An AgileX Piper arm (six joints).
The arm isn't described. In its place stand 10 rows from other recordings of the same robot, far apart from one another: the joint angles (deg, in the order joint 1, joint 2, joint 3, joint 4, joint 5, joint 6), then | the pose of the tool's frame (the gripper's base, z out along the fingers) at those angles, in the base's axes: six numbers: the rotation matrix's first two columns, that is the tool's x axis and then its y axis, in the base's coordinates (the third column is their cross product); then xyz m.
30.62 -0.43 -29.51 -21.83 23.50 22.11 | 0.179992 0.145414 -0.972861 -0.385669 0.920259 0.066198 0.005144 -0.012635 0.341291
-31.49 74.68 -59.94 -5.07 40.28 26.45 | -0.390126 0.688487 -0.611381 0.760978 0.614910 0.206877 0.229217 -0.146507 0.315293
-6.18 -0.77 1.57 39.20 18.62 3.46 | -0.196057 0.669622 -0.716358 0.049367 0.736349 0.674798 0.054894 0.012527 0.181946
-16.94 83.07 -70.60 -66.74 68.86 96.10 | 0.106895 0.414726 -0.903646 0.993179 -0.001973 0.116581 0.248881 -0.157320 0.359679
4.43 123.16 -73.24 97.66 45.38 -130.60 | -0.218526 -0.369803 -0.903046 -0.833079 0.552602 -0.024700 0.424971 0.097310 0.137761
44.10 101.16 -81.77 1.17 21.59 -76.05 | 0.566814 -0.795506 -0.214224 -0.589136 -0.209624 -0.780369 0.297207 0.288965 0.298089
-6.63 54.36 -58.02 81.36 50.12 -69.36 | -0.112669 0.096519 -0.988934 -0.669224 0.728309 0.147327 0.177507 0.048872 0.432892
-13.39 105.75 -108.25 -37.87 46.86 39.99 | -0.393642 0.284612 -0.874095 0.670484 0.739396 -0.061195 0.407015 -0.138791 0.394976
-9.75 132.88 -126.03 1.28 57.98 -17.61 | -0.861673 -0.147377 -0.485593 -0.095126 0.986847 -0.130708 0.510338 -0.085943 0.238867
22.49 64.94 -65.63 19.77 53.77 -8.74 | -0.698875 -0.230250 -0.677170 -0.502976 0.831334 0.236430 0.196604 0.108268 0.378486
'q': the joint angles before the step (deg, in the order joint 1, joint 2, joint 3, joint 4, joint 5, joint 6). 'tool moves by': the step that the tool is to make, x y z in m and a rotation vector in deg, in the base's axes. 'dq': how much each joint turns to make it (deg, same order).
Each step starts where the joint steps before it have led.
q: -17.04, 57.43, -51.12, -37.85, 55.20, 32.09
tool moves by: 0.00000, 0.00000, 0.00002, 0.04, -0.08, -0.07
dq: 0.00, 0.00, 0.00, 0.00, -0.01, 0.11
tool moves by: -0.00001, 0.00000, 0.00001, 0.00, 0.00, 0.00
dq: 0.00, 0.00, 0.00, 0.00, 0.00, 0.00
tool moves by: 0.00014, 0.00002, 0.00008, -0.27, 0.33, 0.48
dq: 0.00, 0.00, 0.00, -0.01, -0.10, -0.63
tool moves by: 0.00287, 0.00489, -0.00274, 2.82, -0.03, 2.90
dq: 0.01, 0.00, 0.00, 4.68, -1.07, -3.52
